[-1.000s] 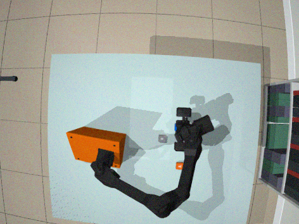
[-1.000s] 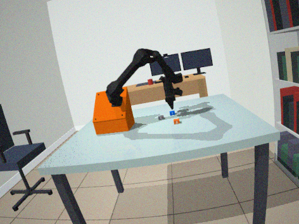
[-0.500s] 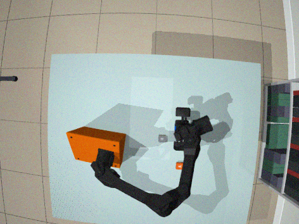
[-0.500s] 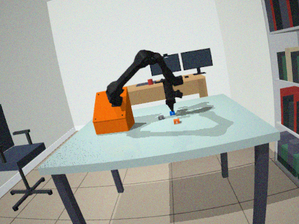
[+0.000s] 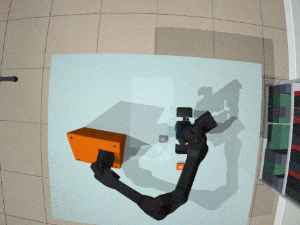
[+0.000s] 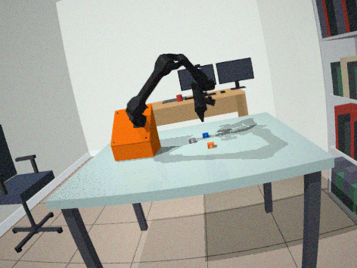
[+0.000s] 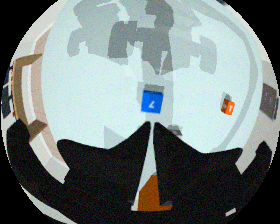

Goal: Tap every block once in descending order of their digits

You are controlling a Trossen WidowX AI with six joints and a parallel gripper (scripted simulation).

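Right now the orange block is 19 cm to the right of my gripper tip, 7 cm below it and 5 cm ahead of it. Round my gripper tip: grey block (7 cm to the right, 7 cm below, 6 cm behind); then blue block (7 cm below).
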